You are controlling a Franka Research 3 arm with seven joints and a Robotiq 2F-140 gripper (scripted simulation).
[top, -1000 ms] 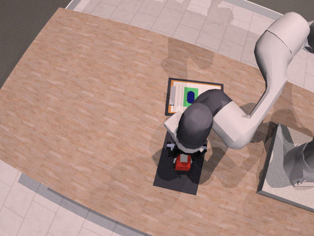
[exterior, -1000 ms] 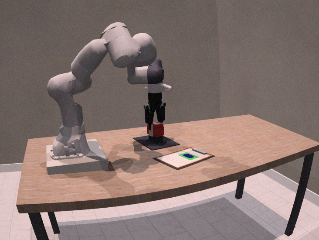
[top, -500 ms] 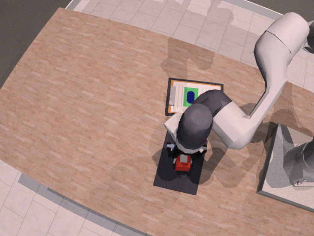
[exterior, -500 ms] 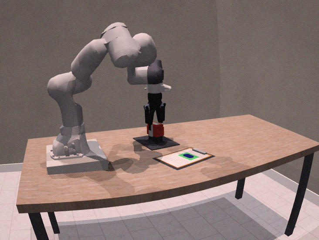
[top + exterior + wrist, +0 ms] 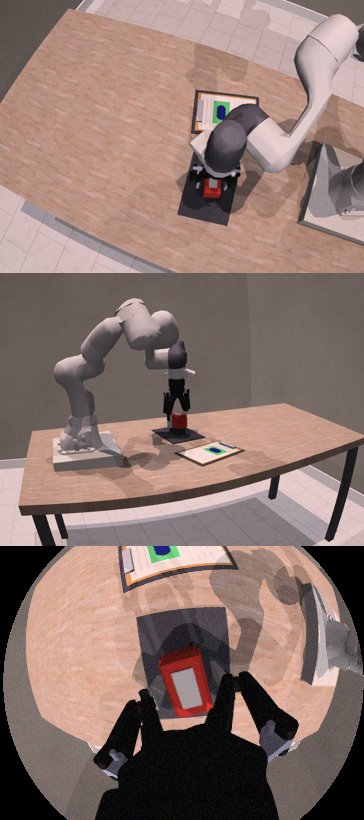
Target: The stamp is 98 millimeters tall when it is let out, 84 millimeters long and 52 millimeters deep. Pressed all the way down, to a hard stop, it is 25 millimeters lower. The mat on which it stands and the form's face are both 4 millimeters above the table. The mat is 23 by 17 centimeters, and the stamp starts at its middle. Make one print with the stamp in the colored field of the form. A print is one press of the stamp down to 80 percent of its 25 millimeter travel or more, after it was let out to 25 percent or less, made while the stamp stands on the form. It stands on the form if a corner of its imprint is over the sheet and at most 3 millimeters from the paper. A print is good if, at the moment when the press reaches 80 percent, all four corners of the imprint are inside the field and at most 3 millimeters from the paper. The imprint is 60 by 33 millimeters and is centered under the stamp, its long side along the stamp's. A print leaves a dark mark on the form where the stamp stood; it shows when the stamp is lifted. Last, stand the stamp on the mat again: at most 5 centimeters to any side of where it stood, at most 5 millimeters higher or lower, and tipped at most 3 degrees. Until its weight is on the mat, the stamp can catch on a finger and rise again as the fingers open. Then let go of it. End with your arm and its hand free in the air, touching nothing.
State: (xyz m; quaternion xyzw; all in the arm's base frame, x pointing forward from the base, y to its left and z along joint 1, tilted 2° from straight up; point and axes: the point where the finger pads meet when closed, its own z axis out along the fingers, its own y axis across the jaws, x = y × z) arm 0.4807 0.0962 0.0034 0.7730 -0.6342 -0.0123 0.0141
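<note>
The red stamp is 2 cm below my hand. Round my hand: clipboard 29 cm to the right, 6 cm below, 2 cm ahead; then dark mat 7 cm below.
</note>
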